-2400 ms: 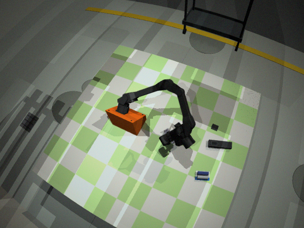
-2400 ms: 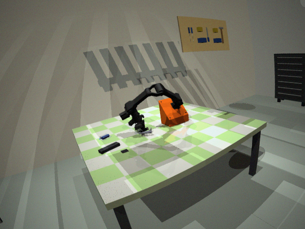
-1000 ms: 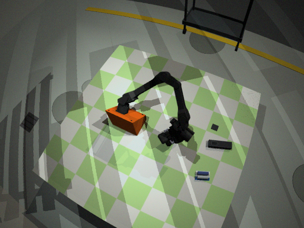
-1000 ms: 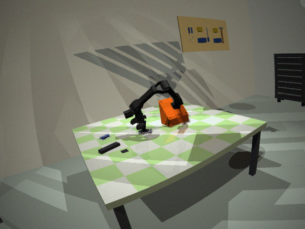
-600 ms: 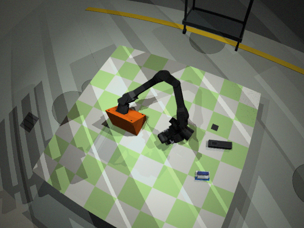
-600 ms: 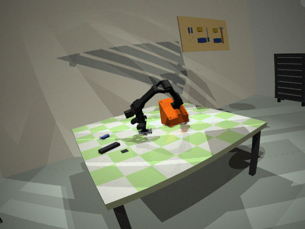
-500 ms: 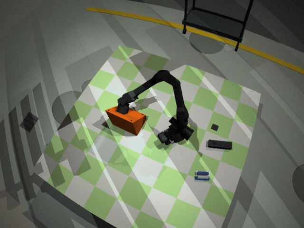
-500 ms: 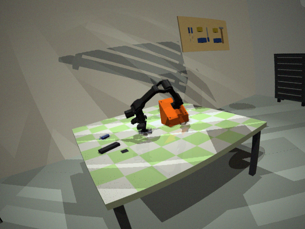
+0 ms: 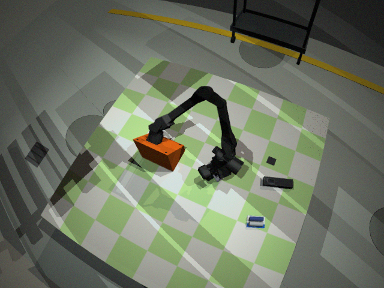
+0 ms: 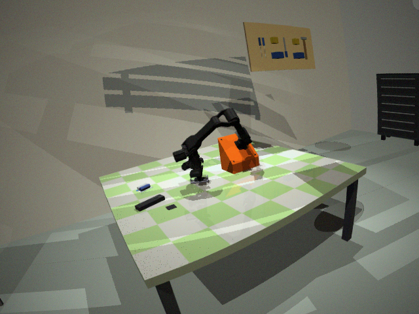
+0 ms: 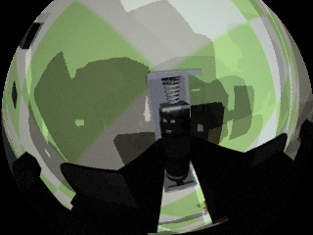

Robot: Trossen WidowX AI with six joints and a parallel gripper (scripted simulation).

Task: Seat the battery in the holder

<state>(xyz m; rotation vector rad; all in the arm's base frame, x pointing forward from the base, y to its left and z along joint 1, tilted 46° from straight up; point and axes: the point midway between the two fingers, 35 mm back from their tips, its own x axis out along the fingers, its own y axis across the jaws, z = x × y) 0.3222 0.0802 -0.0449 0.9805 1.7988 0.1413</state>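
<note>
My gripper tip is now 10 mm below the battery. From my gripper tip the other things lie so: black square 260 mm ahead, 180 mm to the left, 10 mm below; black bar 330 mm ahead, 70 mm to the left, 10 mm above; blue-and-white battery pack 300 mm ahead, 160 mm to the right.
</note>
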